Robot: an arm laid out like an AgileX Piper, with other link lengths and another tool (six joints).
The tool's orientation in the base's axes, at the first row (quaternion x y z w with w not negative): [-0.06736, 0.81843, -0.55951, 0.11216]
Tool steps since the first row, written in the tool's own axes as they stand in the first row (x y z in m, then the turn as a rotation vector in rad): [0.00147, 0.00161, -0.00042, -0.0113, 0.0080, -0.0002]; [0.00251, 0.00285, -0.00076, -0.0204, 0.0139, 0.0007]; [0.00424, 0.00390, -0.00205, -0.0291, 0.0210, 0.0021]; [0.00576, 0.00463, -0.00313, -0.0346, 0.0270, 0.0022]
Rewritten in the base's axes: [-0.00150, 0.00062, -0.00151, 0.0110, 0.0058, -0.0062]; [-0.00258, 0.00113, -0.00266, 0.0201, 0.0093, -0.0110]; [-0.00457, 0.00227, -0.00337, 0.0290, 0.0126, -0.0171]; [-0.00630, 0.00315, -0.00384, 0.0344, 0.0160, -0.0222]
